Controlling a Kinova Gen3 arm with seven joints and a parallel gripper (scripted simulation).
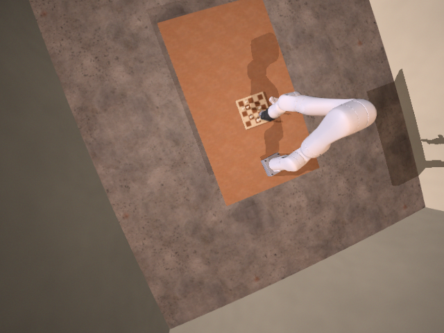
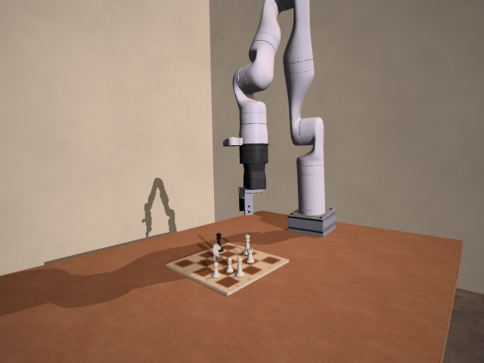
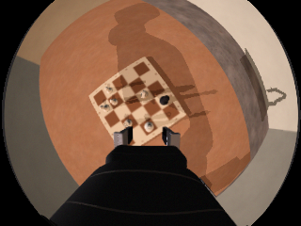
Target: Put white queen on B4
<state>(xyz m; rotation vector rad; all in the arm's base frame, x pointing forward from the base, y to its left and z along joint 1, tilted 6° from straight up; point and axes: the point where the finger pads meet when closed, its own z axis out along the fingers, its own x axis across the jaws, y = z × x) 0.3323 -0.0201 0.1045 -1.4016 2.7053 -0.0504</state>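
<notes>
The white piece lies 11 cm below my hand, 4 cm to the left of it and 4 cm ahead of it. Also, from my hand: chessboard 13 cm below, 7 cm ahead; black piece 10 cm below, 7 cm to the right, 3 cm ahead.
</notes>
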